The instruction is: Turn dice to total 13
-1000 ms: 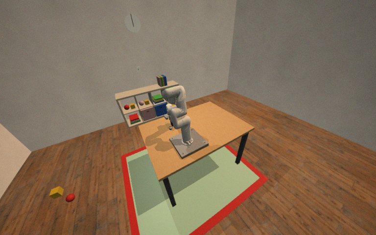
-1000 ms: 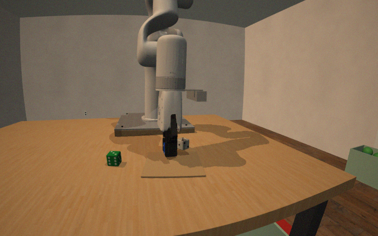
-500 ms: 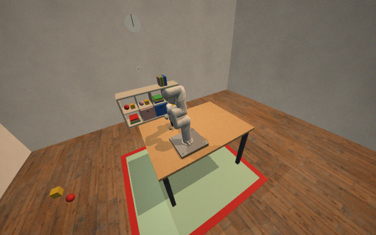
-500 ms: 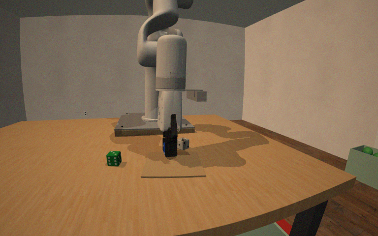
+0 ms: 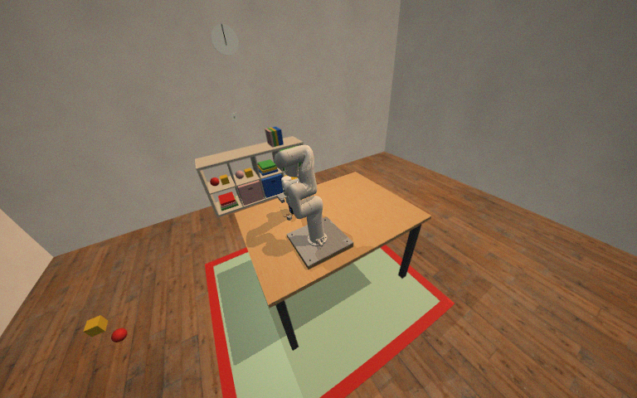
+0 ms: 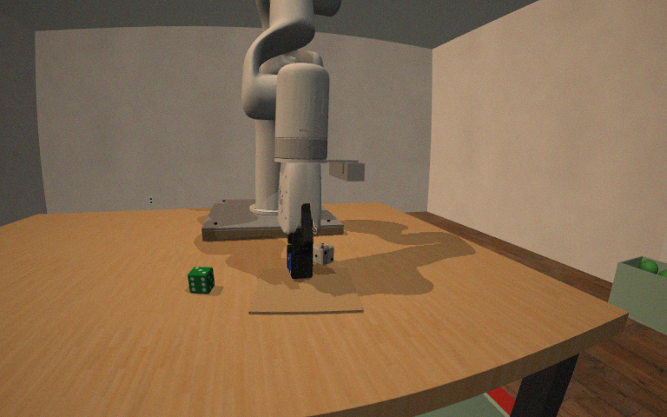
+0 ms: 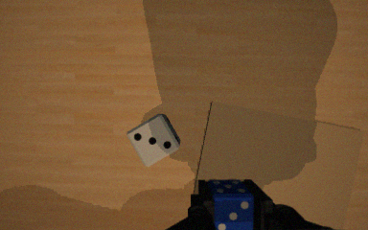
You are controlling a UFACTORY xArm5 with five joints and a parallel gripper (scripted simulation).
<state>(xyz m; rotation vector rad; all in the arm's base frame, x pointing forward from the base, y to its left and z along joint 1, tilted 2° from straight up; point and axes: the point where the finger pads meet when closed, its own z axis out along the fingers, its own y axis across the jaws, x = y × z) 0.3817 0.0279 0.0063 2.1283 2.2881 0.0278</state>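
The blue die lies 1 cm below my hand. From my hand the other things lie so: green die: 3 cm ahead, 15 cm to the right, 1 cm below; white die: 6 cm behind, 5 cm to the left, 1 cm below; tan mat: 5 cm ahead, 3 cm below.
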